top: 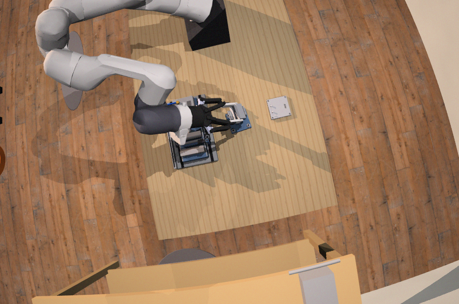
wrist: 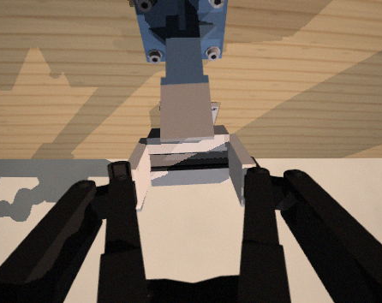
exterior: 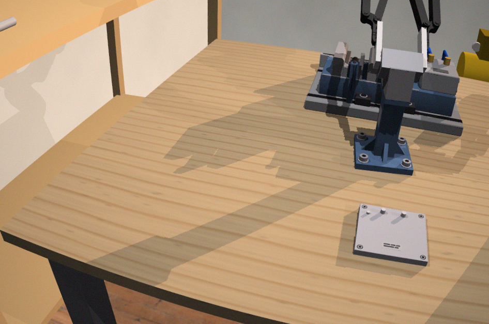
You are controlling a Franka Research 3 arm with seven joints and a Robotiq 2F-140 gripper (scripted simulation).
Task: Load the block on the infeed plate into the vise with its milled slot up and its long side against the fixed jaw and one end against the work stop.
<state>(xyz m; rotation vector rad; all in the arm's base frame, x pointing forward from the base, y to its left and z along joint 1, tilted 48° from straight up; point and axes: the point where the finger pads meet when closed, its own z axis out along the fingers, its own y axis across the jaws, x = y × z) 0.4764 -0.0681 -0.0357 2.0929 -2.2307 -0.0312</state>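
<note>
My gripper is now 12 cm above the v-block post and 2 cm to the right of it. From my hand the other things lie so: work stop 15 cm to the right, 8 cm below, 5 cm ahead; work stop post 13 cm to the right, 12 cm below, 6 cm ahead; part 2 cm to the left, 1 cm below.
</note>
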